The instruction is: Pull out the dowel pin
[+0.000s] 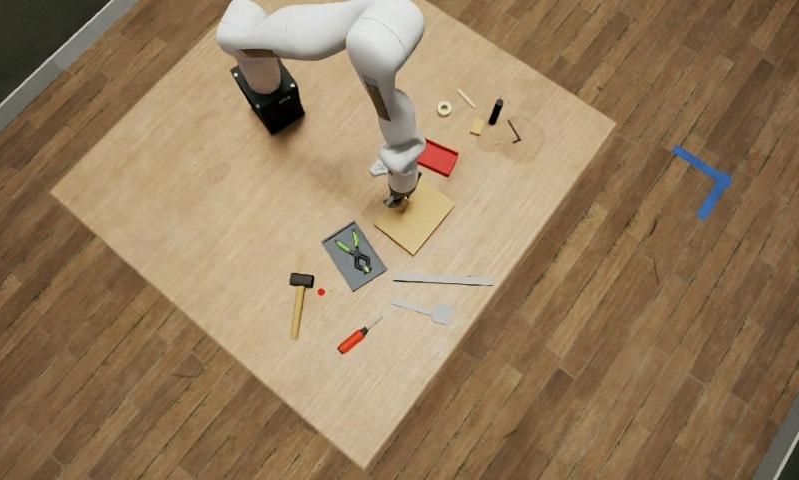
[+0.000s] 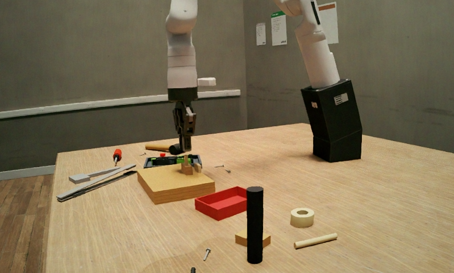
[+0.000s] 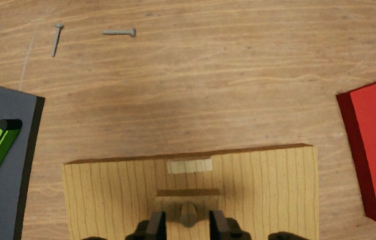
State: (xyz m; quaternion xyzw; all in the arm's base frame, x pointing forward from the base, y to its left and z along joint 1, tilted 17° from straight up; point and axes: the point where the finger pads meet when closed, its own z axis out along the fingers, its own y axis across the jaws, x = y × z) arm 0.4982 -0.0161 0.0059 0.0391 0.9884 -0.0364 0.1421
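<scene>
The dowel pin is 5 cm below my hand. Round my hand: wooden block (7 cm below); tan bench board (4 cm ahead, 9 cm below); red tray (2 cm behind, 19 cm to the left, 10 cm below).
</scene>
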